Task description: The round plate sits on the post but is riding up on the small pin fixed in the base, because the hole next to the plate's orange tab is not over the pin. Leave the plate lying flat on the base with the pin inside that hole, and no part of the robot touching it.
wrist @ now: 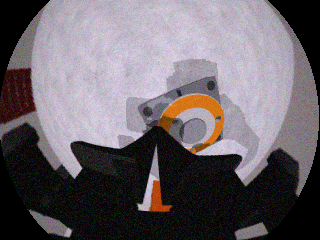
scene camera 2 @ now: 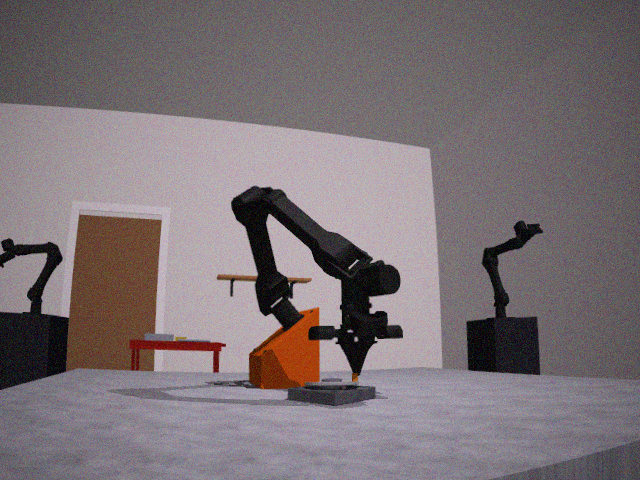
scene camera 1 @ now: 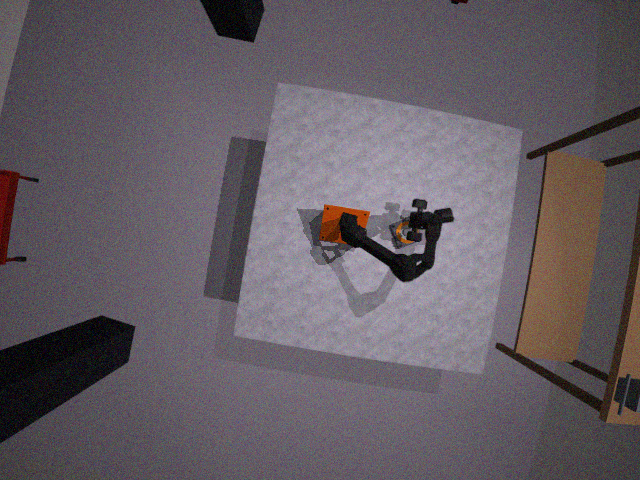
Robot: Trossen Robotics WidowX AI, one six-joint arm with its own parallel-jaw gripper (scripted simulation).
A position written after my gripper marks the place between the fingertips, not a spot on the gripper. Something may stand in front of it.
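My gripper (scene camera 2: 356, 375) is visible, also in the wrist view (wrist: 157, 129). A base (scene camera 2: 334, 395) is present, visible in the wrist view (wrist: 150, 111) as well. A round plate (wrist: 194, 105) is present too.
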